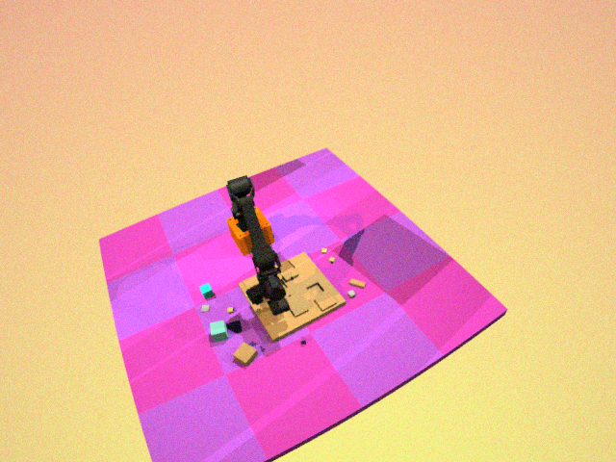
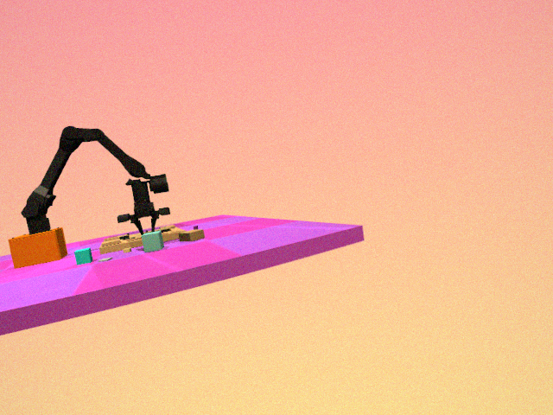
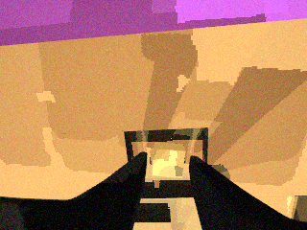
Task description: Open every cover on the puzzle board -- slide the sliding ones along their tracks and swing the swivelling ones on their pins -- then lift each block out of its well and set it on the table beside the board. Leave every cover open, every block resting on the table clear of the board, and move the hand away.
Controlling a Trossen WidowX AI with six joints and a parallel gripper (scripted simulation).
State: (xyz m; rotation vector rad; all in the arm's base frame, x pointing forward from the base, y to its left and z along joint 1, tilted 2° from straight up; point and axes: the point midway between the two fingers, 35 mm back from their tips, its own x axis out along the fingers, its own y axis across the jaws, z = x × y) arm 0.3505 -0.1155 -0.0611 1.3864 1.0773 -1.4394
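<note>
The teal cube lies 230 mm behind my gripper tip and 170 mm to the right of it. The rest, counted from my gripper tip: tiny dark piece (180 mm ahead, 20 mm to the right); then brown block (200 mm to the right, 100 mm ahead).
</note>
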